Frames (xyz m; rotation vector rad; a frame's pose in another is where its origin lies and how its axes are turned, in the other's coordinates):
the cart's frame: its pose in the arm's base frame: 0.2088 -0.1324 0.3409 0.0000 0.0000 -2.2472
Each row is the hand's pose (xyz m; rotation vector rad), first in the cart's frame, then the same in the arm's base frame.
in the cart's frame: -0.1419 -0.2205 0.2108 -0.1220 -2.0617 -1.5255
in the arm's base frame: 0.1257 0.1163 0.5517 1.8138 0.7415 1.2742
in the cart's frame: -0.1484 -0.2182 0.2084 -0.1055 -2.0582 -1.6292
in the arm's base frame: 0.1315 0.1199 0.5493 1.7458 0.7299 1.2191
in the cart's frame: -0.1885 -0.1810 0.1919 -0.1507 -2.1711 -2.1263
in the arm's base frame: 0.1857 0.1279 0.5328 1.5343 0.6091 0.8005
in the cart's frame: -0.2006 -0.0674 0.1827 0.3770 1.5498 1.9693
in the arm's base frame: 0.2818 0.0662 0.5236 1.2613 0.2670 0.1095
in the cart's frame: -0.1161 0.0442 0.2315 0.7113 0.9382 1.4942
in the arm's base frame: 0.3159 -0.0695 0.5724 1.0482 -0.2141 -0.5247
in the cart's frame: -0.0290 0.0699 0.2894 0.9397 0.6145 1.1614
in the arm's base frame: 0.2815 -0.1535 0.6303 0.9329 -0.5649 -0.8652
